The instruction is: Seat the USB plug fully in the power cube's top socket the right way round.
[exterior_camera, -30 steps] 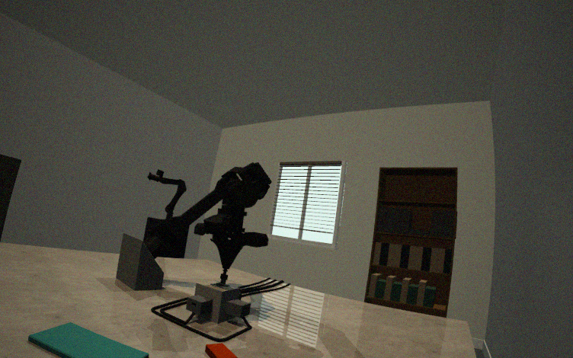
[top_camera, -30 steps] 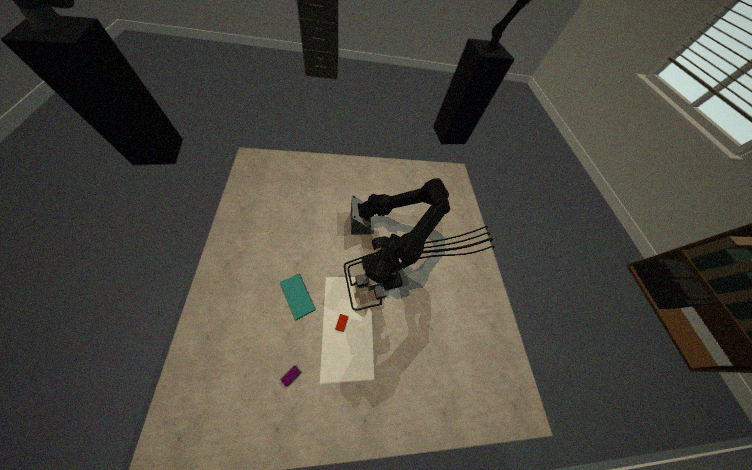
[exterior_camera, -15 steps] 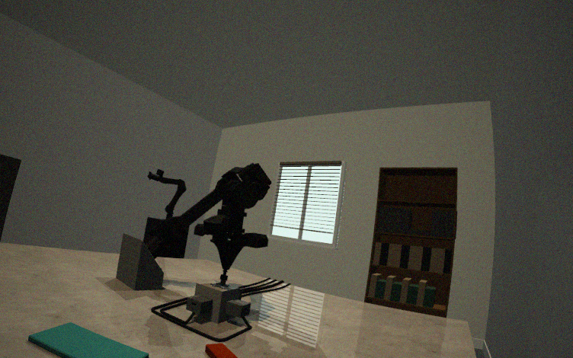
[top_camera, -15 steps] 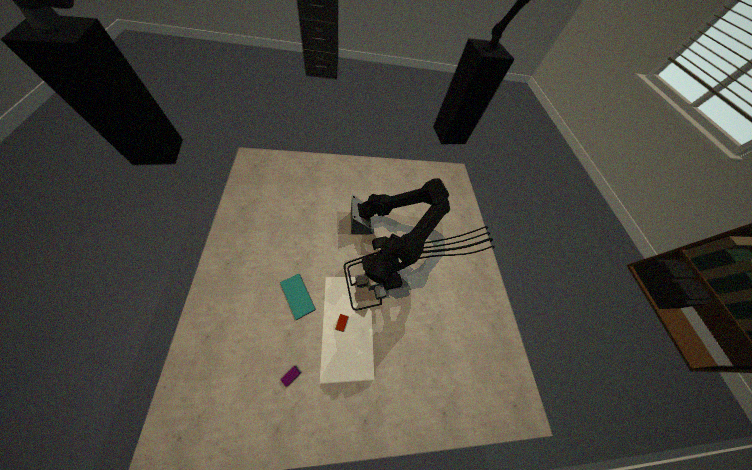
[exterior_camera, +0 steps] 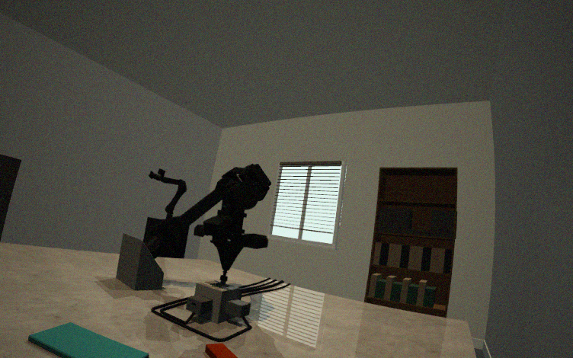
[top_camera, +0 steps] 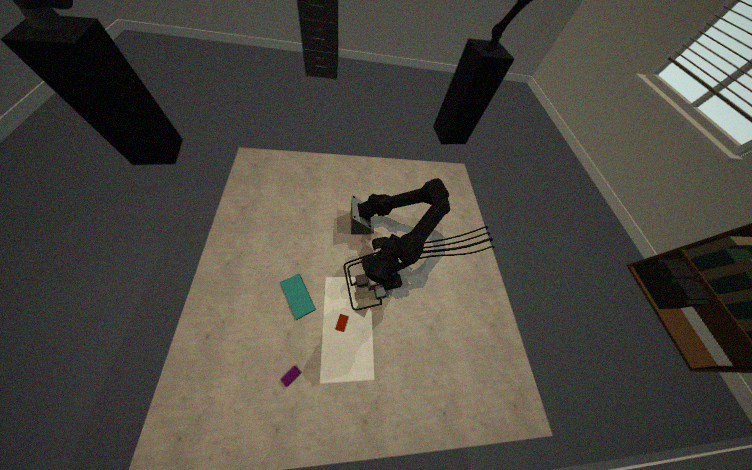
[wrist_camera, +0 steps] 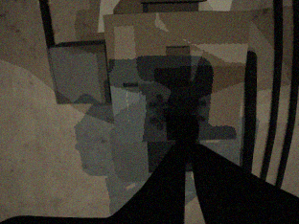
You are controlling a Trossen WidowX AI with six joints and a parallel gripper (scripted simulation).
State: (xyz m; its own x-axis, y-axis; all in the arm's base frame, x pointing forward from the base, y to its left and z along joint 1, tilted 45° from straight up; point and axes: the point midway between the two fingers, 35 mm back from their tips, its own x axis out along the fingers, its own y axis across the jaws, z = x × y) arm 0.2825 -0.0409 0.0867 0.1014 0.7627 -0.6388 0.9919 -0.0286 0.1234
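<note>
Right now the dark USB plug is 20 mm below my gripper tip. Round my gripper tip: teal flat block (20 mm ahead, 340 mm to the right, 110 mm below); purple block (290 mm ahead, 360 mm to the right, 110 mm below); orange block (150 mm ahead, 180 mm to the right, 110 mm below).
</note>
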